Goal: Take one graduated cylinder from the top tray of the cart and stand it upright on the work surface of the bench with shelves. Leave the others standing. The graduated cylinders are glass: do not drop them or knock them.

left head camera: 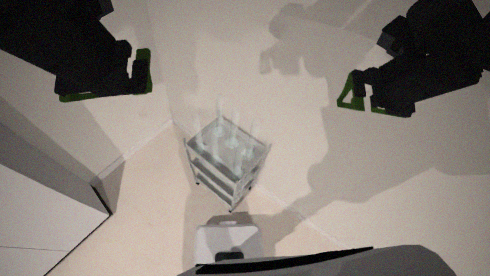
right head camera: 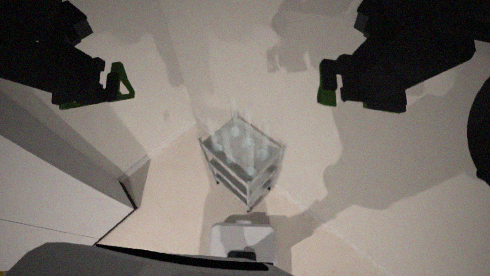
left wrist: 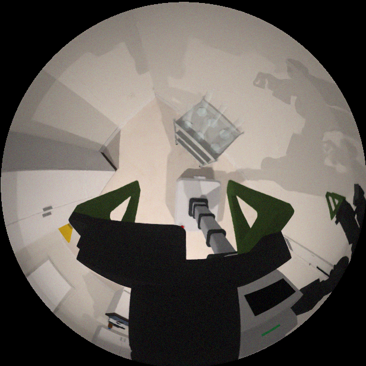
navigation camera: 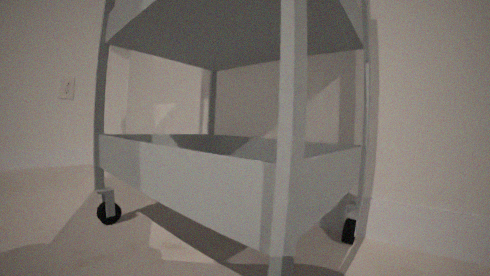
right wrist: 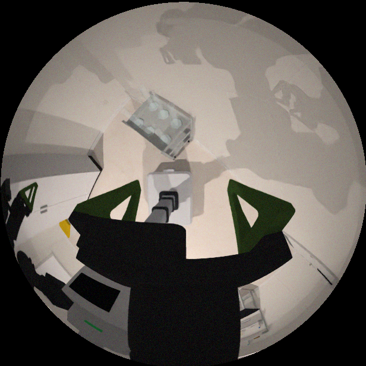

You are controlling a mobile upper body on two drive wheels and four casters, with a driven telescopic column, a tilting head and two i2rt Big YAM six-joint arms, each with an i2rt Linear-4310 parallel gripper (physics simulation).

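Places are measured from the left arm's base along level axes (x ahead, y left, z up), in metres.
Pixels of known places: left gripper, fingertip midpoint: [left head camera: 126,90] [right head camera: 115,97]; right gripper, fingertip midpoint: [left head camera: 355,106] [right head camera: 341,101].
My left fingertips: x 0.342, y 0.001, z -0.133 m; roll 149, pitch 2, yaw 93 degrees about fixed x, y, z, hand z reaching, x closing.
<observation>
Ahead of a thing's pixels: the offset from my left fingertips to its middle. "spot": to the spot under its first point.
The grey cart [left head camera: 232,199] [right head camera: 249,199] [navigation camera: 292,100] stands close in front of my base. Several clear glass graduated cylinders @(spot: 0.453 m ahead, 0.250 m right, 0.811 m down) [left head camera: 232,141] @(spot: 0.249 m ahead, 0.259 m right, 0.523 m down) [right head camera: 247,142] [left wrist: 225,133] [right wrist: 176,122] stand upright on its top tray, blurred and faint against it. My left gripper [left head camera: 106,92] [right head camera: 95,97] [left wrist: 183,185] is open and empty, high and to the left of the cart in the head views. My right gripper [left head camera: 367,102] [right head camera: 347,102] [right wrist: 183,184] is open and empty, high and to the right. I cannot identify the bench with shelves for certain.
A large white cabinet-like block [left head camera: 40,210] [right head camera: 45,200] stands at the left. My light grey base [left head camera: 205,242] [left wrist: 185,192] is just below the cart in the picture. Walls stand behind the cart. Small furniture [left wrist: 112,335] [right wrist: 252,320] shows at the wrist views' lower edges.
</observation>
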